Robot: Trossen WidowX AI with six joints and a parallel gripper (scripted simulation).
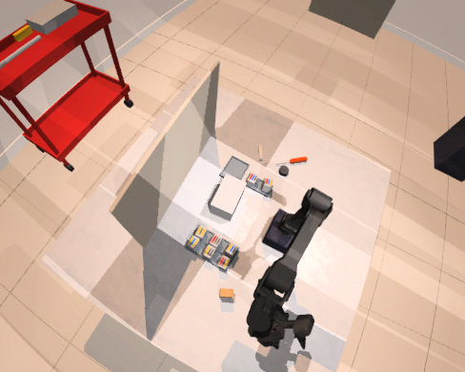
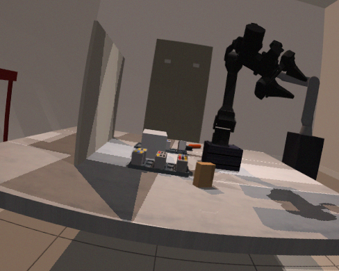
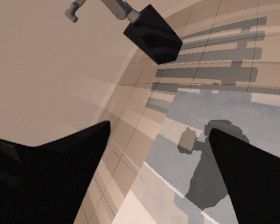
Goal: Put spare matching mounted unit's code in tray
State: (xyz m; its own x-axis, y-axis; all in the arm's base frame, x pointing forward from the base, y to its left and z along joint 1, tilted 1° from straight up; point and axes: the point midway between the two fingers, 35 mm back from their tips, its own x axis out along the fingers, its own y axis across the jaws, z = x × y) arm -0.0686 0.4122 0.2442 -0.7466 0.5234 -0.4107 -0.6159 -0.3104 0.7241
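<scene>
My gripper tip is 28 cm short of the dark rack, 61 cm to the left of it and 32 cm above it. Round my gripper tip: tall grey panel: 61 cm ahead, 46 cm to the right, 10 cm below; then orange-brown block: 22 cm ahead, 9 cm to the right, 29 cm below; then mounted unit: 38 cm ahead, 46 cm to the right, 28 cm below.
</scene>
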